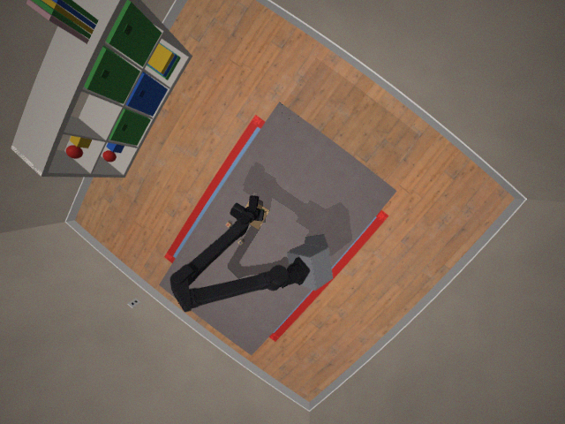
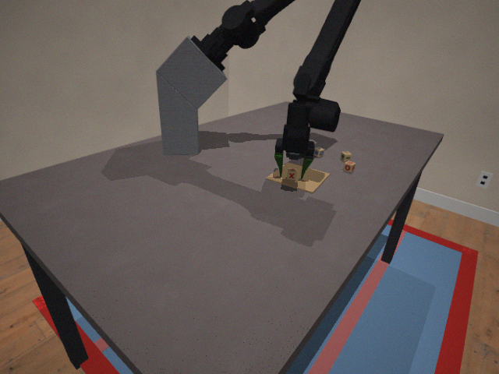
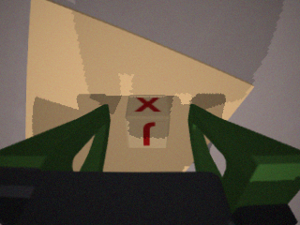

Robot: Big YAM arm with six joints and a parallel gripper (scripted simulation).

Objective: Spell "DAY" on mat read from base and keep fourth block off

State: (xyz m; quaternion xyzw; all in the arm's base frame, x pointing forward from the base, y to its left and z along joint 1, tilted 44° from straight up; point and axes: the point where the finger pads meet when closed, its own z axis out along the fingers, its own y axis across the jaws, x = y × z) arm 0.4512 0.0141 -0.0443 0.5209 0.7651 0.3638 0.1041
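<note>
The wooden block is right at my hand. Also, from my hand: tan mat 1 cm ahead, 3 cm to the left, 1 cm below.
</note>
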